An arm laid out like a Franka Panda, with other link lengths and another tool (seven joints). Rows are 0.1 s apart.
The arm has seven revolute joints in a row. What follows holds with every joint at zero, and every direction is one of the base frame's.
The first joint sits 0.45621 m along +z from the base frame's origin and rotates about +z.
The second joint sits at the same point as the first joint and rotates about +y.
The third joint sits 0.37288 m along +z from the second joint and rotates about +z.
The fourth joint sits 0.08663 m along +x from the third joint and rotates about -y.
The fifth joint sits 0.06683 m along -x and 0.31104 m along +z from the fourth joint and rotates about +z.
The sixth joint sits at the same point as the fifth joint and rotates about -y.
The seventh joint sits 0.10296 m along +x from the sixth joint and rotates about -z.
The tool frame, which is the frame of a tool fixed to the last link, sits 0.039 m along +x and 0.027 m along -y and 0.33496 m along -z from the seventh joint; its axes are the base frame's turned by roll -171, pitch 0 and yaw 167.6 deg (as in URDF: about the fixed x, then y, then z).
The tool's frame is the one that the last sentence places.
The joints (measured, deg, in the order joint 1, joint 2, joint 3, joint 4, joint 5, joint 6, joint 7), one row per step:
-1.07 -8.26 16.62 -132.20 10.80 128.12 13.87
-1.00 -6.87 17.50 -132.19 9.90 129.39 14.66
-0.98 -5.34 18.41 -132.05 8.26 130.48 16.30
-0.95 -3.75 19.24 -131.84 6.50 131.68 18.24
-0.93 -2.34 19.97 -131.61 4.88 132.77 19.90
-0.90 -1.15 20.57 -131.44 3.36 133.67 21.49
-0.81 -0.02 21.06 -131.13 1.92 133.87 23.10
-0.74 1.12 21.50 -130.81 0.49 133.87 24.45
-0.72 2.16 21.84 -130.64 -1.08 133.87 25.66
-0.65 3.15 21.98 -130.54 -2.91 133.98 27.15
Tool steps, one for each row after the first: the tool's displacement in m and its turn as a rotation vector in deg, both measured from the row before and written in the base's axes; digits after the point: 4 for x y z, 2 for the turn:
0.0038 0.0053 -0.0080 -0.55 0.05 0.54
0.0037 0.0031 -0.0086 -1.02 0.15 0.17
0.0048 0.0029 -0.0082 -0.96 0.00 -0.09
0.0047 0.0031 -0.0069 -0.79 -0.12 0.05
0.0036 0.0024 -0.0060 -0.72 -0.11 -0.02
0.0010 0.0017 -0.0062 -0.78 0.35 -0.09
0.0002 0.0011 -0.0067 -0.83 0.51 0.11
-0.0001 -0.0008 -0.0068 -0.97 0.48 0.20
0.0006 -0.0028 -0.0065 -1.12 0.29 -0.03

